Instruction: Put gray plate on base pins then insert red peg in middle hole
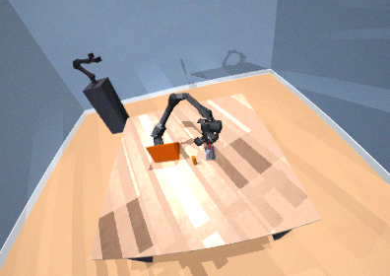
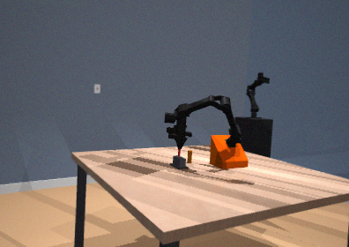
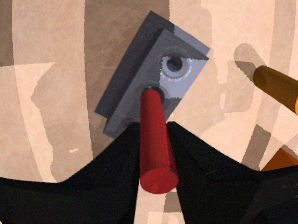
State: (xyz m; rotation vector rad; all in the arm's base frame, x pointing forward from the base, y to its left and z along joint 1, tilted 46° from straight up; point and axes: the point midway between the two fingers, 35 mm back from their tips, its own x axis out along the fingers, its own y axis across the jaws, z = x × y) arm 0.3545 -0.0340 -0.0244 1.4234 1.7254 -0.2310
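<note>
Right now the gray plate is 6 cm below my gripper tip. The rest, counted from my gripper tip: red peg right at my gripper tip; orange-yellow object 12 cm behind, 7 cm to the right, 7 cm below; base 10 cm below.
</note>
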